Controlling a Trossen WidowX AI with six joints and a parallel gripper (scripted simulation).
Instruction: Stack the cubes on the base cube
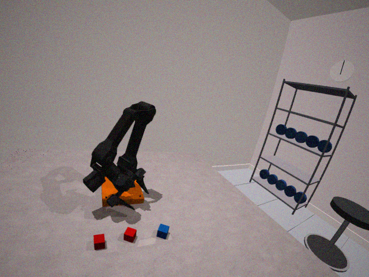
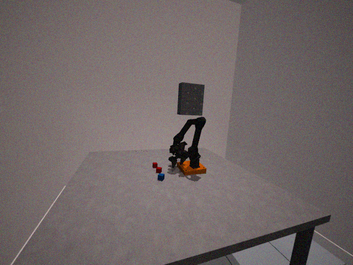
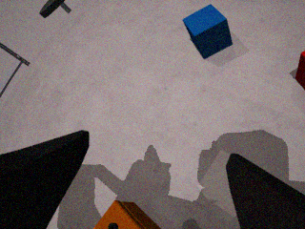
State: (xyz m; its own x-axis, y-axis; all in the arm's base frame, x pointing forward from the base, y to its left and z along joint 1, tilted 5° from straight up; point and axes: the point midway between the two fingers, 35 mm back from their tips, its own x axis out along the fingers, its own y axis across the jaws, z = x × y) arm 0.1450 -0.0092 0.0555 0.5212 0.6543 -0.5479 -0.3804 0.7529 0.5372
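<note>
Now: the blue cube 13 cm ahead of my gripper tip, 4 cm to the left of it and 4 cm below it.
</note>
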